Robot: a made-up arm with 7 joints.
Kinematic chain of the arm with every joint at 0, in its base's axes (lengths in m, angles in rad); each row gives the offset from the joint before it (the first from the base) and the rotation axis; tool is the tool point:
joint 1: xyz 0 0 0.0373 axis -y
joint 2: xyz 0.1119 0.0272 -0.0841 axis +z
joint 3: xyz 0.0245 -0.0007 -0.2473 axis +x
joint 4: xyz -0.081 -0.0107 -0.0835 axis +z
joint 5: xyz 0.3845 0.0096 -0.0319 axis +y
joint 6: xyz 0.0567 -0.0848 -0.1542 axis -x
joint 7: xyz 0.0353 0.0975 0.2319 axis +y
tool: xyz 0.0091 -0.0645 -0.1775
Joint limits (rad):
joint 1: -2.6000..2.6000
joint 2: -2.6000..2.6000
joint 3: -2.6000..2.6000
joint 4: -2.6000..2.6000
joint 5: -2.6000..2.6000
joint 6: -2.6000..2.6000
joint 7: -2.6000..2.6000
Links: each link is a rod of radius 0.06 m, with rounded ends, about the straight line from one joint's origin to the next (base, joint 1, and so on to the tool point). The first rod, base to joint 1, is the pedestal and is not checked.
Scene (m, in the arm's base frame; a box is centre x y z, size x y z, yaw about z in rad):
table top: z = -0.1
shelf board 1: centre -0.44 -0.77 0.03 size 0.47 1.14 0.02 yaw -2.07
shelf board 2: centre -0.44 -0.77 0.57 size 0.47 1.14 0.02 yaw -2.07
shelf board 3: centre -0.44 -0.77 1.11 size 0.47 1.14 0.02 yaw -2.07
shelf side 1: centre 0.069 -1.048 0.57 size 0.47 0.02 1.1 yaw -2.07
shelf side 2: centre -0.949 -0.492 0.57 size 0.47 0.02 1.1 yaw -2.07
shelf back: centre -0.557 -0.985 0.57 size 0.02 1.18 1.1 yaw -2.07
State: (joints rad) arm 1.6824 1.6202 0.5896 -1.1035 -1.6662 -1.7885 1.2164
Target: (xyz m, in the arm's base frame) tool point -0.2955 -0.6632 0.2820
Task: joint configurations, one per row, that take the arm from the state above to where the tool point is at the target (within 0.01 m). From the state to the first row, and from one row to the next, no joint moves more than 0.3 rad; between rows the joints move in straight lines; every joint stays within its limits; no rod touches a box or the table.
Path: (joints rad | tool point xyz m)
1: 1.7568 1.4647 0.3203 -1.1755 -1.8006 -1.8163 1.2200 | 0.5364 -0.0934 0.7928
2: 1.8311 1.3092 0.0511 -1.2475 -1.9349 -1.8441 1.2235 | 0.2947 -0.2341 0.8203
3: 1.9055 1.1537 -0.2182 -1.3194 -2.0693 -1.8719 1.2271 | 0.0692 -0.3633 0.7250
4: 1.9799 0.9983 -0.4875 -1.3914 -2.2037 -1.8997 1.2306 | -0.0988 -0.4462 0.5302
5: 2.0543 0.8428 -0.7568 -1.4634 -2.3380 -1.9275 1.2342 | -0.1835 -0.4578 0.2820
6: 2.3271 0.8873 -0.6429 -1.5404 -2.1537 -2.0744 1.5243 | -0.2357 -0.5656 0.2803
7: 2.6000 0.9318 -0.5291 -1.6173 -1.9693 -2.2213 1.8144 | -0.2955 -0.6632 0.2820

